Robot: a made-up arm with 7 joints.
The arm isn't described. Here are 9 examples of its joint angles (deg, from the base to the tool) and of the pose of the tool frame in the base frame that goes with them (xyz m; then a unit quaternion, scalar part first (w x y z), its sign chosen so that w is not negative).
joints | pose
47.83 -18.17 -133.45 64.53 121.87 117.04 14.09 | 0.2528 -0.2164 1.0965 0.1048 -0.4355 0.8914 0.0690
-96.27 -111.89 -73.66 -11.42 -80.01 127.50 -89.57 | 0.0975 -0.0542 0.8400 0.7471 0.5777 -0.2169 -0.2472
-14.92 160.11 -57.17 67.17 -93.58 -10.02 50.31 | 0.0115 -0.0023 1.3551 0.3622 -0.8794 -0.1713 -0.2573
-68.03 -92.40 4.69 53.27 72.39 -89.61 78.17 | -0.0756 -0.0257 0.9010 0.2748 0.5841 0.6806 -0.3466
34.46 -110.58 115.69 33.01 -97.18 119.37 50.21 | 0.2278 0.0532 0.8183 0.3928 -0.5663 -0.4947 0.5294
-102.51 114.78 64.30 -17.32 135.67 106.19 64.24 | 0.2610 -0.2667 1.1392 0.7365 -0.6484 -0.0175 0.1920
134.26 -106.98 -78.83 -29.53 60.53 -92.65 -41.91 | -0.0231 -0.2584 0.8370 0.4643 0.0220 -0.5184 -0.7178
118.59 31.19 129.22 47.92 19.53 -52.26 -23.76 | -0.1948 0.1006 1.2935 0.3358 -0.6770 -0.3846 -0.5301
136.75 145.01 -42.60 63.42 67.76 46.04 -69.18 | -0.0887 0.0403 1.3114 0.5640 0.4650 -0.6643 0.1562
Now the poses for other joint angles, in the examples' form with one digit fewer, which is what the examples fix.
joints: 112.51 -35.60 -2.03 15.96 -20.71 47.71 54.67
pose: -0.017 0.007 0.723 0.841 -0.392 0.350 0.128
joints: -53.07 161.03 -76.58 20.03 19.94 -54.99 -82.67
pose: -0.101 -0.009 1.270 0.046 -0.705 0.588 -0.395
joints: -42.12 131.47 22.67 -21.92 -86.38 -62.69 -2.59
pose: 0.279 -0.072 1.090 0.334 0.648 -0.376 -0.572
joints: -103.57 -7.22 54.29 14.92 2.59 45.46 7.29
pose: -0.119 -0.437 0.980 0.115 0.495 -0.353 -0.785
